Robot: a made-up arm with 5 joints.
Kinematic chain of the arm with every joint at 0, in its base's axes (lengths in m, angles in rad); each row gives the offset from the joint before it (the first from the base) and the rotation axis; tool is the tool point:
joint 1: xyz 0 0 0.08 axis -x
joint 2: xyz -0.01 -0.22 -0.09 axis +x
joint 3: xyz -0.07 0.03 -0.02 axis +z
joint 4: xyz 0 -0.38 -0.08 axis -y
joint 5: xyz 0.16 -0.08 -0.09 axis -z
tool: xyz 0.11 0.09 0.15
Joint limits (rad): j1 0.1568..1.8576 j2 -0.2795..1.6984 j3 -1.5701..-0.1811 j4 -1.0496..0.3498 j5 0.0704..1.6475
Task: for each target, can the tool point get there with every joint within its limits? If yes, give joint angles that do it. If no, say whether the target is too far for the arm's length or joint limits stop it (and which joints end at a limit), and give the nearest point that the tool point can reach.
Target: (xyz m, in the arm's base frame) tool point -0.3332 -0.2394 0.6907
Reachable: yes | joints 1.5066 0.3050 -1.0922 0.1950 0.4845
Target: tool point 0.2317 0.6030 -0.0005
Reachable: no: joint limits stop it (at a limit: joint 1, joint 2, joint 3, joint 4, joint 5) | nearest point 0.0383 0.0671 -0.3593 | short by 0.673 m
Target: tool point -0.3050 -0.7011 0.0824
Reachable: yes | joints 1.1140 1.1215 -0.8885 -0.3827 1.1547
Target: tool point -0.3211 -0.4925 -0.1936
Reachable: yes | joints 0.7580 1.1641 -1.1095 -0.6326 0.2747
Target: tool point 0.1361 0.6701 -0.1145
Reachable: no: joint limits stop it (at a limit: joint 1, joint 2, joint 3, joint 4) | nearest point 0.0401 0.0742 -0.3742 | short by 0.657 m
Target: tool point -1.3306 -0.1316 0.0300
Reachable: no: too far | nearest point -0.6565 -0.1962 0.0055 | short by 0.678 m
